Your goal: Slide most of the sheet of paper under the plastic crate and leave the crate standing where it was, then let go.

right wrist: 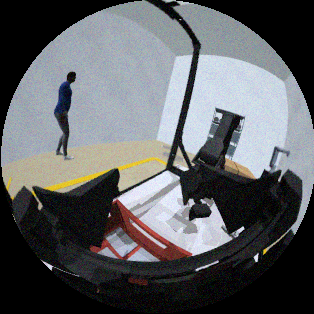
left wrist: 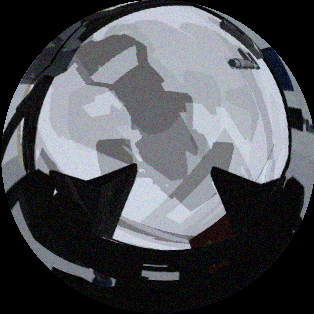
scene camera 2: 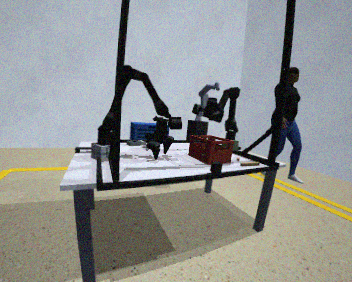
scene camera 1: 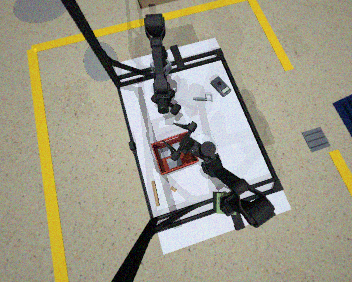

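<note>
The red plastic crate (scene camera 1: 180, 167) (scene camera 2: 202, 150) (left wrist: 212, 235) (right wrist: 165, 250) stands upright on the white table. The white paper cannot be told apart from the white table top and its shadows, so how much lies under the crate cannot be told. My left gripper (scene camera 1: 170, 111) (scene camera 2: 161, 154) (left wrist: 175, 168) is open and empty, pointing down low over the table, left of the crate in scene camera 2. My right gripper (scene camera 1: 169, 132) (scene camera 2: 206, 111) (right wrist: 159, 169) is open and empty, above the crate and partly covering it in scene camera 1.
A dark grey device (scene camera 1: 220, 85) and a small light grey tool (scene camera 1: 203, 98) lie at the upper right in scene camera 1. A wooden strip (scene camera 1: 155, 193) (scene camera 2: 250, 163) and a small wooden piece (scene camera 1: 173, 189) lie below the crate there. A green object (scene camera 1: 218, 202) is by the right arm's base.
</note>
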